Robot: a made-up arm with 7 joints.
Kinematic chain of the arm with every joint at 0, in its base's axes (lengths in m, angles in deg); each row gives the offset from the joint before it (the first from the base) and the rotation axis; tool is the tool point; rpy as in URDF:
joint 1: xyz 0 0 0 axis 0.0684 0.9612 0.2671
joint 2: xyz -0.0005 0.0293 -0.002 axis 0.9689 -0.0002 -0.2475
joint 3: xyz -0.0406 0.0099 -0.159 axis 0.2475 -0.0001 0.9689
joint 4: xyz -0.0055 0 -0.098 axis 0.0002 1 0
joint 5: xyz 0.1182 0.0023 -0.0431 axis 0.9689 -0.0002 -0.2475
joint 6: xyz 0.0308 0 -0.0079 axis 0.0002 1 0
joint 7: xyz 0.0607 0 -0.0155 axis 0.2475 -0.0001 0.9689
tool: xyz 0 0 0 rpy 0 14.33 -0.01
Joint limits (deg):
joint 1: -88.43..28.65
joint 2: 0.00..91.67
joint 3: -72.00..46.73
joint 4: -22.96..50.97
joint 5: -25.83..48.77
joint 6: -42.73..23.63
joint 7: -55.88..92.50
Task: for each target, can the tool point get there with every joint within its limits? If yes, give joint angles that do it. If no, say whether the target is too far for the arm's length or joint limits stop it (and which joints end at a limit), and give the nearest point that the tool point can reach.
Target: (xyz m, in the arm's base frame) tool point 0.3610 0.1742 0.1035
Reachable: yes | joints -76.83 64.35 -23.68 21.83 0.85 -25.62 20.66
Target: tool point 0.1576 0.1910 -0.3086
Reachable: yes | joints 0.33 38.88 -11.87 7.17 38.86 1.03 -9.59
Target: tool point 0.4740 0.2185 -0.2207
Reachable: no: too far | nearest point 0.4071 0.1909 -0.1885 | short by 0.079 m
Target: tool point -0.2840 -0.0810 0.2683
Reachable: no: joint limits stop it (at a limit: joint 1, joint 2, joint 3, joint 4) | nearest point -0.0576 0.1765 0.2056 | short by 0.349 m
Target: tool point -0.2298 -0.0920 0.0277
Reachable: no: joint limits stop it (at a limit: joint 1, joint 3, joint 4, joint 5, joint 6) | nearest point -0.1019 -0.1144 -0.1864 | short by 0.250 m
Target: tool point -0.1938 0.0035 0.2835
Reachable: no: joint limits stop it (at a limit: joint 1, joint 2, joint 3, joint 4) | nearest point -0.0544 0.1763 0.2133 | short by 0.233 m
